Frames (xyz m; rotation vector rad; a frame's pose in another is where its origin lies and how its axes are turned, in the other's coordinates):
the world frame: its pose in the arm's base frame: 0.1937 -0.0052 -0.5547 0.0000 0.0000 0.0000
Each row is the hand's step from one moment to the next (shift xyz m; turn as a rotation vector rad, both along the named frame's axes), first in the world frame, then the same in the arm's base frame.
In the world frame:
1: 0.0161 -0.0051 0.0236 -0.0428 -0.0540 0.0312
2: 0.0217 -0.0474 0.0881 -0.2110 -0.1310 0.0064
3: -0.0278 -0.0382 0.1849 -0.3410 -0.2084 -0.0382
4: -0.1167 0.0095 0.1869 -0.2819 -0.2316 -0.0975
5: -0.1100 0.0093 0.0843 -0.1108 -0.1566 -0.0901
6: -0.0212 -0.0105 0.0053 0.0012 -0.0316 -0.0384
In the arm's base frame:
1: 0.0161 -0.0051 0.0236 -0.0428 -0.0540 0.0312
2: 0.0217 -0.0474 0.0881 -0.2110 -0.1310 0.0064
3: -0.0278 -0.0382 0.1849 -0.3410 -0.2084 -0.0382
4: -0.1167 0.0095 0.1869 -0.2819 -0.2316 -0.0975
5: -0.1100 0.0093 0.0843 -0.1108 -0.1566 -0.0901
6: -0.0212 -0.0105 0.0053 0.0012 -0.0316 -0.0384

